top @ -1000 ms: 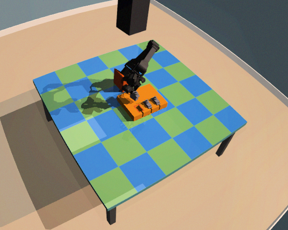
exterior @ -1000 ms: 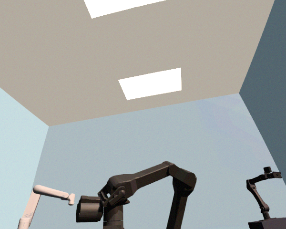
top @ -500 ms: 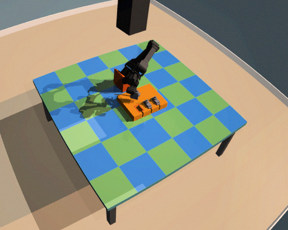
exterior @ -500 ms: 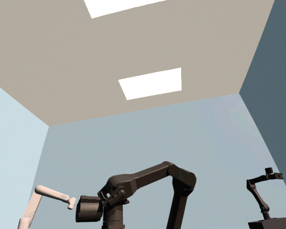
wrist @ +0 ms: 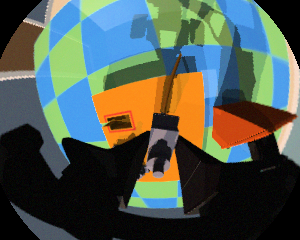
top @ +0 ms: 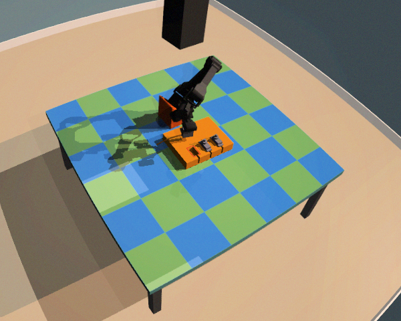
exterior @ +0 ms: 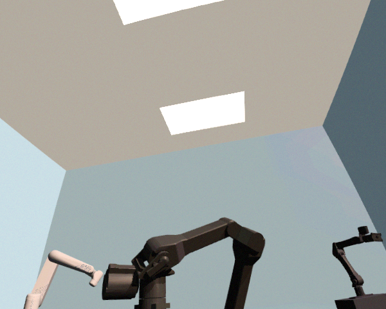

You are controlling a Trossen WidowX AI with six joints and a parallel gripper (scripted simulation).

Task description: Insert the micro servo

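My gripper tip is 100 mm above the orange deck and 80 mm to the right of it.
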